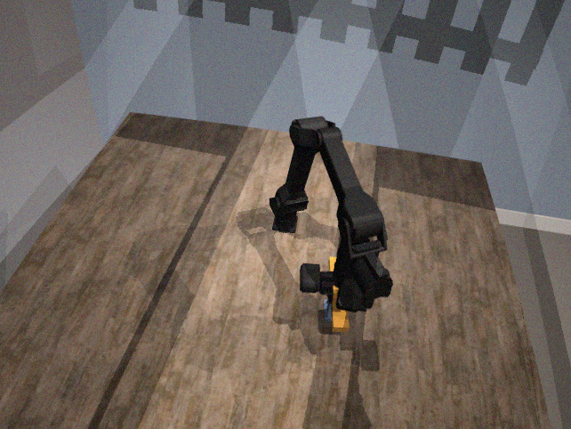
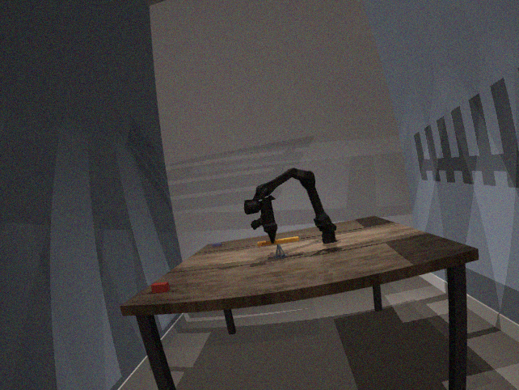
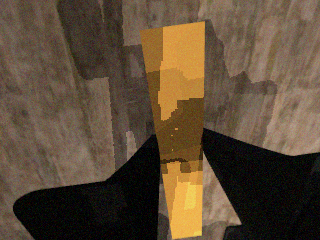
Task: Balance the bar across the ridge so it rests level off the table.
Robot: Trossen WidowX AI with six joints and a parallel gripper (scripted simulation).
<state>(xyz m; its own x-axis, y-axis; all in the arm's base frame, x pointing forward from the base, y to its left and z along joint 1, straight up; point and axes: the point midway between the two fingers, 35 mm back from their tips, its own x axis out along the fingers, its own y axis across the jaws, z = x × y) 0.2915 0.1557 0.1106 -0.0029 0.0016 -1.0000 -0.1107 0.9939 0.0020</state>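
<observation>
My gripper tip is 30 mm past the yellow bar. The rest, counted from my gripper tip: red block (450 mm ahead, 340 mm to the left, 60 mm below); blue-violet piece (660 mm to the right, 450 mm ahead, 70 mm below).
</observation>
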